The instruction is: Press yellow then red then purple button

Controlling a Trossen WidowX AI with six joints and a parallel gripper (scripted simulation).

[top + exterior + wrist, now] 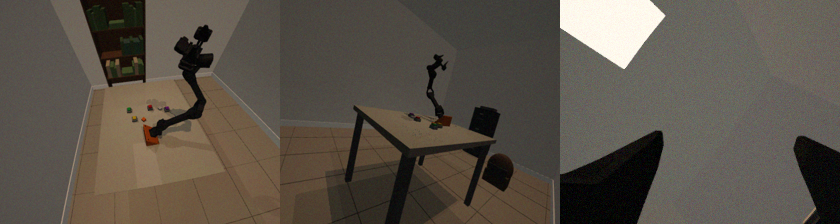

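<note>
My gripper tip is 190 mm short of the yellow button, 260 mm to the right of it and 670 mm above it. From my gripper tip the other things lie so: red button: 280 mm ahead, 80 mm to the left, 670 mm below; small orange block: 160 mm ahead, 180 mm to the left, 690 mm below; purple button: 220 mm ahead, 70 mm to the right, 670 mm below.
</note>
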